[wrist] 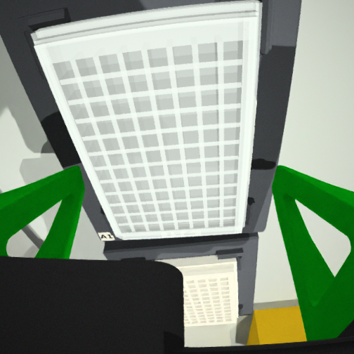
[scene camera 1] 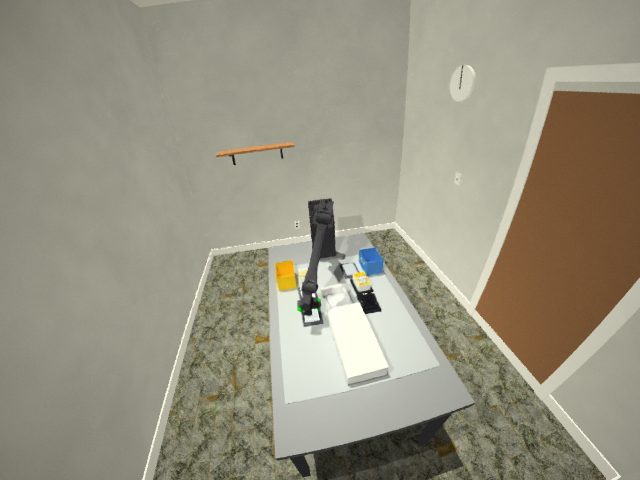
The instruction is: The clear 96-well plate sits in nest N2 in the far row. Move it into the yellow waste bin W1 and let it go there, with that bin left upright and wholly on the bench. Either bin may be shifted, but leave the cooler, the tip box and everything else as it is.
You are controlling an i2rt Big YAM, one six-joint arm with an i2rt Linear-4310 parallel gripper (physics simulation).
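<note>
The clear 96-well plate (scene camera 1: pixel 311 316) (wrist: pixel 160 135) sits flat in the dark nest N2 (scene camera 1: pixel 312 324) (wrist: pixel 280 115). My gripper (scene camera 1: pixel 309 306) (wrist: pixel 178 176) is open and empty, above the plate; in the wrist view its green fingers stand on either side of the plate's near part, apart from it. The yellow waste bin W1 (scene camera 1: pixel 285 276) stands upright at the bench's left edge; a yellow part of it (wrist: pixel 277 325) shows at the bottom right of the wrist view. The gripper hides part of the plate in the scene view.
A cream plate (wrist: pixel 210 297) sits in the nest beside N2. A long white box (scene camera 1: pixel 357 341) lies mid-bench, with a pale translucent container (scene camera 1: pixel 337 297) behind it. A yellow-and-white box (scene camera 1: pixel 361 280), a black nest (scene camera 1: pixel 369 302), a grey plate (scene camera 1: pixel 349 269) and a blue bin (scene camera 1: pixel 371 262) stand to the right.
</note>
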